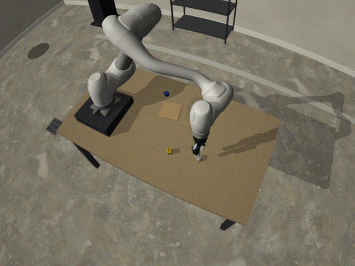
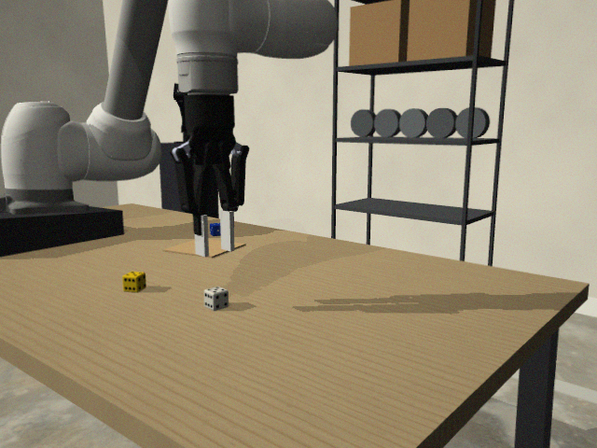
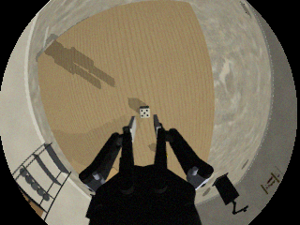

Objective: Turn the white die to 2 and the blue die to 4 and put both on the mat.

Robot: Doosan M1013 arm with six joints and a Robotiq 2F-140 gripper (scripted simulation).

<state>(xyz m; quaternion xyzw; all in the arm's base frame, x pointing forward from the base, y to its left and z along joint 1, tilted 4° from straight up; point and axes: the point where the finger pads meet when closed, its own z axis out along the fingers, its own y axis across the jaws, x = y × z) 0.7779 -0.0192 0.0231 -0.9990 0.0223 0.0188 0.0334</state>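
Right now my hand is 11 cm above the white die. Round my hand: blue die (45 cm behind, 34 cm to the left, 11 cm below); then mat (35 cm behind, 23 cm to the left, 12 cm below); then yellow die (18 cm behind, 5 cm to the right, 11 cm below).
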